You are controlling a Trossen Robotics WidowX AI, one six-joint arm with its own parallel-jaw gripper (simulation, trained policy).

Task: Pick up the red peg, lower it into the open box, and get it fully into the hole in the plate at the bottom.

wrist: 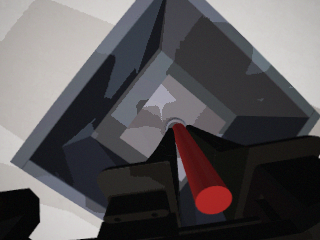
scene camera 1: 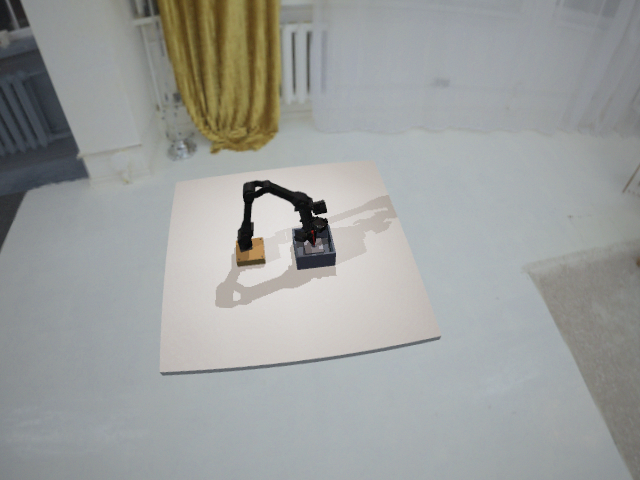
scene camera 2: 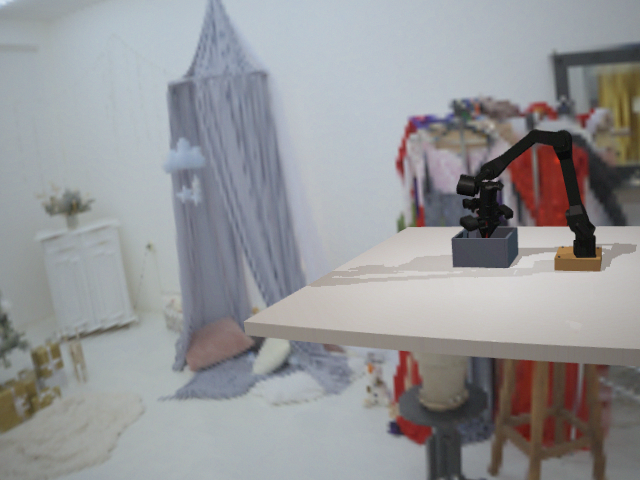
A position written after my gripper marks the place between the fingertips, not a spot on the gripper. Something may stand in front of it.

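Note:
With scene camera 2 I see my gripper [scene camera 2: 485,239] and a dark grey box [scene camera 2: 469,249]. Scene camera 2 misses the plate, hidden by the dark grey box. The wrist view does show me the plate [wrist: 171,103], and it also gives me a red peg [wrist: 211,195], my gripper [wrist: 179,130] and the dark grey box [wrist: 79,136].

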